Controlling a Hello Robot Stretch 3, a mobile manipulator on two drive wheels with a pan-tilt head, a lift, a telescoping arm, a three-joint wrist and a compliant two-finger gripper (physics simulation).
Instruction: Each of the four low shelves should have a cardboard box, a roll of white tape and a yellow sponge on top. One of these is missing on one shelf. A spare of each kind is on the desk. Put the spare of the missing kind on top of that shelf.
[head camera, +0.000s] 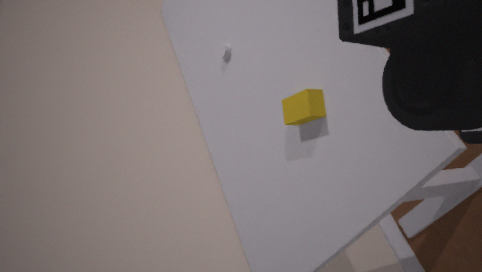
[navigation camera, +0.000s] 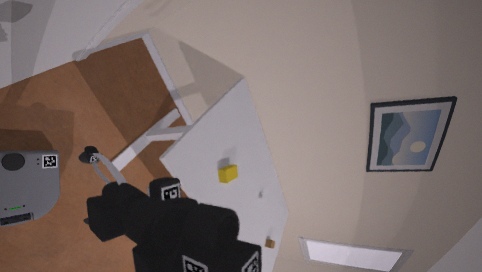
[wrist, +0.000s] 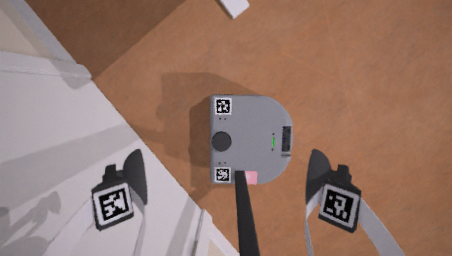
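Pixels of known places: gripper, fingertip midpoint: (navigation camera: 88, 187) (wrist: 226, 167); robot's base, origin of the base link: (navigation camera: 14, 160) (wrist: 223, 133).
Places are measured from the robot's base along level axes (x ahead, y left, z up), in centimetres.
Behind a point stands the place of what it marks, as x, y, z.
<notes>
The white desk (head camera: 275, 220) {21.7, -91.7, 72.0} (navigation camera: 240, 120) {20.6, -92.1, 72.1} stands against the wall. A yellow sponge (head camera: 303, 107) {-7.4, -72.1, 76.5} (navigation camera: 228, 174) {-7.6, -71.9, 76.5} lies on it. A small white roll (head camera: 227, 51) {-30.3, -114.9, 73.5} (navigation camera: 260, 194) {-28.8, -116.0, 72.9}, apparently the tape, is nearer the wall side. A small brown cardboard box (navigation camera: 270, 243) {-71.5, -126.7, 76.3} sits farther along the desk in the navigation view. My gripper (wrist: 226, 167) {-2.2, -12.8, 81.4} is open, with nothing between its fingers. In the navigation view, a fingertip hangs beyond the desk's edge, apart from the sponge; the rest of the gripper is partly hidden by the wrist. The low shelves do not show in these views.
My grey base (navigation camera: 30, 182) {-9.0, -5.6, 16.0} (wrist: 252, 117) {-10.9, -9.0, 16.0} stands on the brown floor (wrist: 370, 90) {-62.8, -19.3, 0.0}. White desk legs (head camera: 442, 182) {13.7, -73.1, 23.9} (navigation camera: 137, 150) show beside the desk. A framed picture (navigation camera: 411, 135) {8.4, -130.0, 169.6} hangs on the beige wall (head camera: 90, 140) {-2.4, -141.5, 113.6} (navigation camera: 315, 90) {37.2, -110.1, 113.6}. My dark wrist (head camera: 435, 75) {-2.2, -13.8, 115.4} (navigation camera: 190, 225) {-1.3, -12.6, 112.6} covers part of the desk.
</notes>
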